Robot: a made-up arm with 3 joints. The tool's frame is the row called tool. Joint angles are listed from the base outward.
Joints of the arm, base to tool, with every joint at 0 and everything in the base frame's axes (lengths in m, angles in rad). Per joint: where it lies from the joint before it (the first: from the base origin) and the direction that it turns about. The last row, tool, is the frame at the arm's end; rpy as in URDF.
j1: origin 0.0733 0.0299 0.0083 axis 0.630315 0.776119 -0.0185
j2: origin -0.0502 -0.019 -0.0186 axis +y
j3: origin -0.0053 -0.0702 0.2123 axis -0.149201 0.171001 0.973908
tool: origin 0.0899 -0.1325 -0.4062 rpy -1.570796 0 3.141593
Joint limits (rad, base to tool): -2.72..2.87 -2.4..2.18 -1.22..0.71
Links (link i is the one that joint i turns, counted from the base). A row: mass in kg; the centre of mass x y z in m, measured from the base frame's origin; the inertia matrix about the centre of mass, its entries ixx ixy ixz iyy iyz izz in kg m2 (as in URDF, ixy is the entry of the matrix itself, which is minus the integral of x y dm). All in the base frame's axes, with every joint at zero. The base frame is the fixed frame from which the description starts. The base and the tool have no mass.
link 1: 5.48; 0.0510 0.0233 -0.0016; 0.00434 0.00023 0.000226 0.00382 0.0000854 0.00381
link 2: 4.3; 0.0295 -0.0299 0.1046; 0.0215 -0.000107 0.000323 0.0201 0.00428 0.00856
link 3: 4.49; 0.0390 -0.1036 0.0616; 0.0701 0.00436 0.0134 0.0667 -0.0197 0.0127
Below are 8 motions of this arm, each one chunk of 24 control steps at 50 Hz.
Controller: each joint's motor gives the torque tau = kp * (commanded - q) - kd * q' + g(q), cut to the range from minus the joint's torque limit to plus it. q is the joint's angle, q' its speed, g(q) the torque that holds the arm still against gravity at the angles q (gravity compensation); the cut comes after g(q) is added. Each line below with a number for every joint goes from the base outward.
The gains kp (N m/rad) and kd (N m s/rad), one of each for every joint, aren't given. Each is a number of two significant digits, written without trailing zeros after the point. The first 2 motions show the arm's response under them.
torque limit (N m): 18 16 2.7
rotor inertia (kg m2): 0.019 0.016 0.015
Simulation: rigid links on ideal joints. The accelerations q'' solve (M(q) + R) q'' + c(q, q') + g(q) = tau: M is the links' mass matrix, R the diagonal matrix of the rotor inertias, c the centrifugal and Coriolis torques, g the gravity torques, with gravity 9.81 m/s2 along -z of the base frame. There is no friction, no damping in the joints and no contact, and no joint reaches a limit. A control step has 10 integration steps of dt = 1/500 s. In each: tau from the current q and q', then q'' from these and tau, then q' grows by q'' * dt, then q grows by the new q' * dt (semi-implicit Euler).
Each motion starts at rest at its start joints. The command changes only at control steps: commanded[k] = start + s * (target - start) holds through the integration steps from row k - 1 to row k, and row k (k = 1, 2, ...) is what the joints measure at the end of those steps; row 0 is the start. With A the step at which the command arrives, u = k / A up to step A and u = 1 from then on. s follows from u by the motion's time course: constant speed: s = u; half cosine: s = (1 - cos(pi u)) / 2; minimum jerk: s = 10 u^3 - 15 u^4 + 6 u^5; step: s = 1 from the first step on.
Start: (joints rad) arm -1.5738 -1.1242 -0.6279
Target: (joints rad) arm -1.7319 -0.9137 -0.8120
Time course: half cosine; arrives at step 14
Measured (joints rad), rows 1 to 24:
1: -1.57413 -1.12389 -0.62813
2: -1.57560 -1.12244 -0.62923
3: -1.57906 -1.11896 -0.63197
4: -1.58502 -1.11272 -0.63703
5: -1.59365 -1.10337 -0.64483
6: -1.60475 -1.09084 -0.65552
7: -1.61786 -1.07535 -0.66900
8: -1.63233 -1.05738 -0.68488
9: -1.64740 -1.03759 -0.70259
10: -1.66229 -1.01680 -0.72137
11: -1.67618 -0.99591 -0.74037
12: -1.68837 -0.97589 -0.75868
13: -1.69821 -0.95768 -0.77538
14: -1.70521 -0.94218 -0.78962
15: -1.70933 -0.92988 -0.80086
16: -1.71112 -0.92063 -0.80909
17: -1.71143 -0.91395 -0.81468
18: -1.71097 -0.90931 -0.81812
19: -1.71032 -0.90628 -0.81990
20: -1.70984 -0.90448 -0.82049
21: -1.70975 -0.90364 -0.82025
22: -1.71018 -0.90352 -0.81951
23: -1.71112 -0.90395 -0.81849
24: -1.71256 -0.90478 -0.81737
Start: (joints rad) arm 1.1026 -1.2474 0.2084
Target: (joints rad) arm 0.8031 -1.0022 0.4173
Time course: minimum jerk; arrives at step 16
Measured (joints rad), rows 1 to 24:
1: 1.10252 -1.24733 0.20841
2: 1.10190 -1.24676 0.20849
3: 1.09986 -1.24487 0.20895
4: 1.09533 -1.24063 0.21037
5: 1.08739 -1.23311 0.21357
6: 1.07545 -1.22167 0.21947
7: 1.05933 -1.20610 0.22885
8: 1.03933 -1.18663 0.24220
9: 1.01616 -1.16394 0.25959
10: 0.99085 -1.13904 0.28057
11: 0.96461 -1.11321 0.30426
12: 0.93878 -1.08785 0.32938
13: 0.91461 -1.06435 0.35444
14: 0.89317 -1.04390 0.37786
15: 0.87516 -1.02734 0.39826
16: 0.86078 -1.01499 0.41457
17: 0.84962 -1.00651 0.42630
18: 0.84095 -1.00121 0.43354
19: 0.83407 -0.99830 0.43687
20: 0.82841 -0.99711 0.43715
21: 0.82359 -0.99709 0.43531
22: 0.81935 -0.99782 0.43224
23: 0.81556 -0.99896 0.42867
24: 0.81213 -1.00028 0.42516
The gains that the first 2 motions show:
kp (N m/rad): 19 42 7.3
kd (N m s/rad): 1.7 2.6 0.45
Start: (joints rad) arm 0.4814 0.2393 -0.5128
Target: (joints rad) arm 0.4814 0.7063 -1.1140
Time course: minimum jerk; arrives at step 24
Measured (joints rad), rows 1 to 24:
1: 0.48138 0.23932 -0.51282
2: 0.48126 0.23952 -0.51304
3: 0.48081 0.24026 -0.51388
4: 0.47977 0.24208 -0.51605
5: 0.47784 0.24565 -0.52044
6: 0.47482 0.25165 -0.52804
7: 0.47062 0.26070 -0.53980
8: 0.46529 0.27327 -0.55646
9: 0.45905 0.28968 -0.57855
10: 0.45223 0.31002 -0.60625
11: 0.44525 0.33421 -0.63941
12: 0.43862 0.36193 -0.67757
13: 0.43286 0.39271 -0.71994
14: 0.42848 0.42592 -0.76551
15: 0.42592 0.46078 -0.81305
16: 0.42557 0.49644 -0.86124
17: 0.42767 0.53200 -0.90869
18: 0.43234 0.56656 -0.95405
19: 0.43954 0.59925 -0.99603
20: 0.44908 0.62929 -1.03355
21: 0.46057 0.65605 -1.06570
22: 0.47350 0.67903 -1.09191
23: 0.48722 0.69800 -1.11193
24: 0.50096 0.71295 -1.12594

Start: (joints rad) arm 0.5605 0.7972 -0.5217
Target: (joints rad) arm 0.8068 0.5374 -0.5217
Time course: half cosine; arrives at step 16
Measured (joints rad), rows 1 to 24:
1: 0.56075 0.79693 -0.52175
2: 0.56193 0.79563 -0.52194
3: 0.56488 0.79236 -0.52236
4: 0.57024 0.78633 -0.52301
5: 0.57840 0.77703 -0.52379
6: 0.58943 0.76428 -0.52459
7: 0.60318 0.74816 -0.52527
8: 0.61925 0.72906 -0.52571
9: 0.63713 0.70751 -0.52583
10: 0.65620 0.68425 -0.52561
11: 0.67578 0.66011 -0.52504
12: 0.69519 0.63598 -0.52420
13: 0.71373 0.61278 -0.52314
14: 0.73077 0.59143 -0.52195
15: 0.74571 0.57277 -0.52074
16: 0.75804 0.55758 -0.51956
17: 0.76756 0.54622 -0.51853
18: 0.77458 0.53847 -0.51775
19: 0.77970 0.53369 -0.51730
20: 0.78353 0.53116 -0.51721
21: 0.78657 0.53021 -0.51743
22: 0.78920 0.53032 -0.51791
23: 0.79165 0.53108 -0.51854
24: 0.79404 0.53218 -0.51925

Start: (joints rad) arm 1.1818 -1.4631 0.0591
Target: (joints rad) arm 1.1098 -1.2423 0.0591
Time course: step
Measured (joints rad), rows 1 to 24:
1: 1.15972 -1.43977 0.05257
2: 1.12846 -1.40152 0.04728
3: 1.10506 -1.36474 0.04817
4: 1.09188 -1.33327 0.05343
5: 1.08721 -1.30731 0.06024
6: 1.08863 -1.28616 0.06643
7: 1.09398 -1.26906 0.07078
8: 1.10155 -1.25537 0.07285
9: 1.11004 -1.24459 0.07278
10: 1.11851 -1.23629 0.07100
11: 1.12628 -1.23013 0.06810
12: 1.13292 -1.22581 0.06465
13: 1.13817 -1.22307 0.06116
14: 1.14189 -1.22165 0.05800
15: 1.14409 -1.22133 0.05542
16: 1.14484 -1.22192 0.05356
17: 1.14428 -1.22321 0.05244
18: 1.14258 -1.22504 0.05200
19: 1.13996 -1.22726 0.05215
20: 1.13664 -1.22970 0.05275
21: 1.13281 -1.23226 0.05367
22: 1.12871 -1.23481 0.05477
23: 1.12451 -1.23727 0.05595
24: 1.12038 -1.23957 0.05712

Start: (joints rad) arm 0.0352 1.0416 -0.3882
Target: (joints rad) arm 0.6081 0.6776 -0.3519
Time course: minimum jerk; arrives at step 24
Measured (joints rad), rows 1 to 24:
1: 0.03524 1.04157 -0.38821
2: 0.03553 1.04129 -0.38826
3: 0.03655 1.04031 -0.38841
4: 0.03898 1.03801 -0.38869
5: 0.04354 1.03373 -0.38908
6: 0.05090 1.02688 -0.38949
7: 0.06162 1.01702 -0.38978
8: 0.07608 1.00388 -0.38979
9: 0.09446 0.98741 -0.38934
10: 0.11676 0.96777 -0.38830
11: 0.14280 0.94527 -0.38657
12: 0.17221 0.92039 -0.38411
13: 0.20451 0.89375 -0.38096
14: 0.23909 0.86605 -0.37719
15: 0.27526 0.83804 -0.37294
16: 0.31227 0.81052 -0.36840
17: 0.34934 0.78425 -0.36376
18: 0.38568 0.75997 -0.35923
19: 0.42054 0.73832 -0.35500
20: 0.45323 0.71983 -0.35124
21: 0.48316 0.70487 -0.34809
22: 0.50990 0.69360 -0.34566
23: 0.53320 0.68595 -0.34399
24: 0.55307 0.68156 -0.34310

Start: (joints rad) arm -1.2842 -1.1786 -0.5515
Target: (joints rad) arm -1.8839 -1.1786 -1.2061
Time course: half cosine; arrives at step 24
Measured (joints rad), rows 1 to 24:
1: -1.28437 -1.17850 -0.55174
2: -1.28517 -1.17809 -0.55293
3: -1.28717 -1.17715 -0.55609
4: -1.29089 -1.17562 -0.56226
5: -1.29681 -1.17352 -0.57232
6: -1.30528 -1.17096 -0.58690
7: -1.31661 -1.16810 -0.60636
8: -1.33100 -1.16513 -0.63076
9: -1.34858 -1.16224 -0.65989
10: -1.36940 -1.15960 -0.69332
11: -1.39341 -1.15738 -0.73046
12: -1.42049 -1.15571 -0.77055
13: -1.45039 -1.15469 -0.81280
14: -1.48282 -1.15439 -0.85632
15: -1.51737 -1.15487 -0.90024
16: -1.55357 -1.15614 -0.94372
17: -1.59088 -1.15819 -0.98593
18: -1.62870 -1.16098 -1.02611
19: -1.66641 -1.16445 -1.06356
20: -1.70334 -1.16852 -1.09764
21: -1.73883 -1.17309 -1.12780
22: -1.77223 -1.17805 -1.15357
23: -1.80289 -1.18327 -1.17453
24: -1.83022 -1.18860 -1.19038

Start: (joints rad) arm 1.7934 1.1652 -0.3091
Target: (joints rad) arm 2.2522 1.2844 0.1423
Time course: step
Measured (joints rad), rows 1 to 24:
1: 1.80607 1.16303 -0.28213
2: 1.83369 1.16253 -0.21877
3: 1.86978 1.16677 -0.13743
4: 1.91116 1.17578 -0.05292
5: 1.95595 1.18861 0.02452
6: 2.00267 1.20414 0.08897
7: 2.04996 1.22139 0.13802
8: 2.09651 1.23946 0.17184
9: 2.14117 1.25759 0.19215
10: 2.18294 1.27504 0.20155
11: 2.22100 1.29119 0.20284
12: 2.25475 1.30552 0.19870
13: 2.28378 1.31765 0.19140
14: 2.30785 1.32733 0.18275
15: 2.32691 1.33444 0.17406
16: 2.34103 1.33902 0.16617
17: 2.35043 1.34118 0.15956
18: 2.35544 1.34114 0.15438
19: 2.35646 1.33917 0.15060
20: 2.35399 1.33560 0.14804
21: 2.34856 1.33075 0.14645
22: 2.34072 1.32497 0.14555
23: 2.33103 1.31858 0.14510
24: 2.32005 1.31188 0.14487

